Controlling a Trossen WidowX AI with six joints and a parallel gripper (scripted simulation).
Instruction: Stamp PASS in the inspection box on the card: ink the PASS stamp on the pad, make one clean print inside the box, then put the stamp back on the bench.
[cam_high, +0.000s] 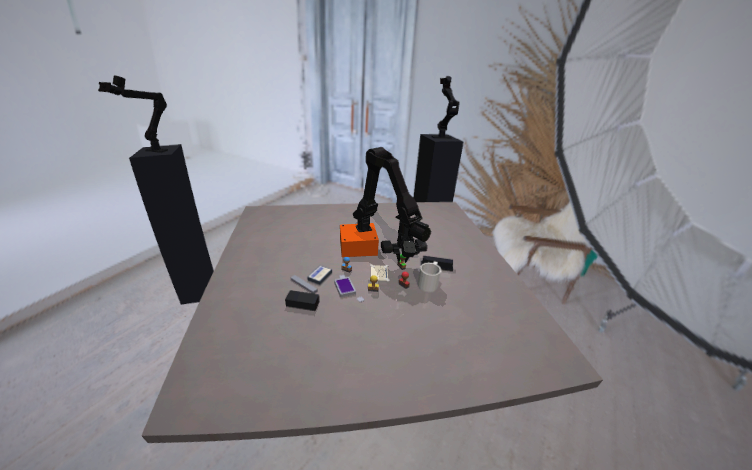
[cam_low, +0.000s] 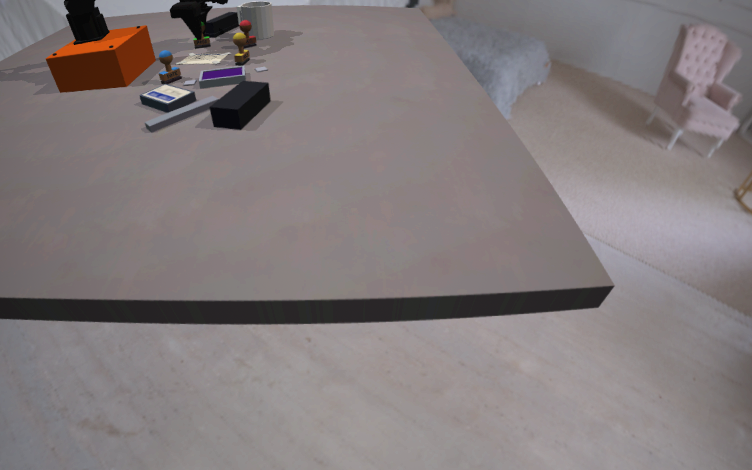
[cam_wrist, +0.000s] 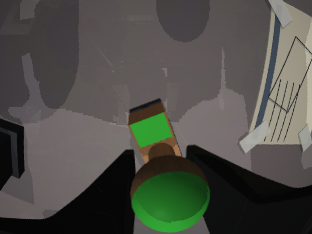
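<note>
Now: gripper tip 80 mm short of the purple ink pad, 270 mm to the left of it and 20 mm above it. From my gripper tip the other things lie so: green-knobbed stamp: right at my gripper tip; then white card: 20 mm ahead, 110 mm to the right, 30 mm below; then red-knobbed stamp: 120 mm ahead, 40 mm to the right.
</note>
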